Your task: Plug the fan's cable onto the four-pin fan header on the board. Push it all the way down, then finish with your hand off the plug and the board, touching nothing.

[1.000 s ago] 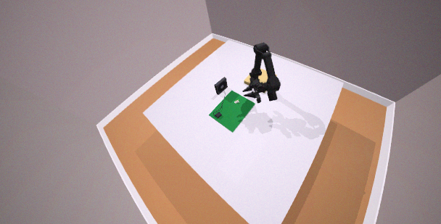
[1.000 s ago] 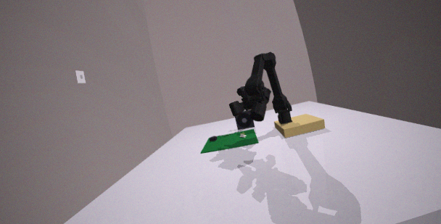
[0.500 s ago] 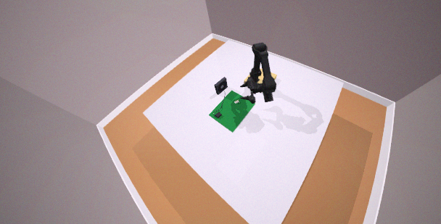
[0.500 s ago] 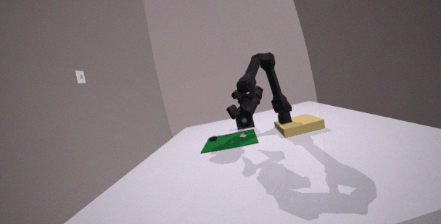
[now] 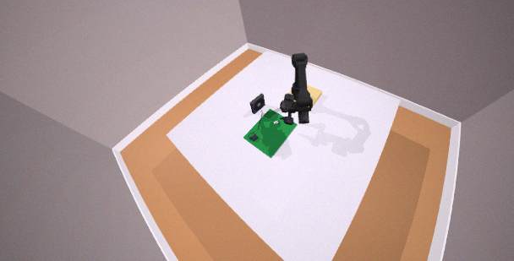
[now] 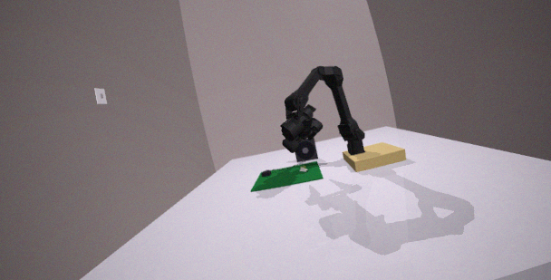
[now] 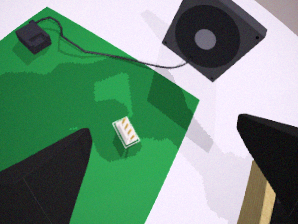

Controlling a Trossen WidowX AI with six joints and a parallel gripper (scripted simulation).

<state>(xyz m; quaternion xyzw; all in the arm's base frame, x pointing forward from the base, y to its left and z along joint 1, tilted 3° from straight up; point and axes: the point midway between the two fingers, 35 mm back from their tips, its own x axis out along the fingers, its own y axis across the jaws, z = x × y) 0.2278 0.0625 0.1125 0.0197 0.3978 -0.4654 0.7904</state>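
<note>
Right now my gripper tip is 21 cm short of the black fan plug, 5 cm to the left of it and 12 cm above it. From my gripper tip the other things lie so: green board (10 cm ahead, 1 cm to the right, 14 cm below); then black fan (1 cm ahead, 20 cm to the right, 7 cm below); then white four-pin fan header (2 cm ahead, 2 cm to the right, 13 cm below).
</note>
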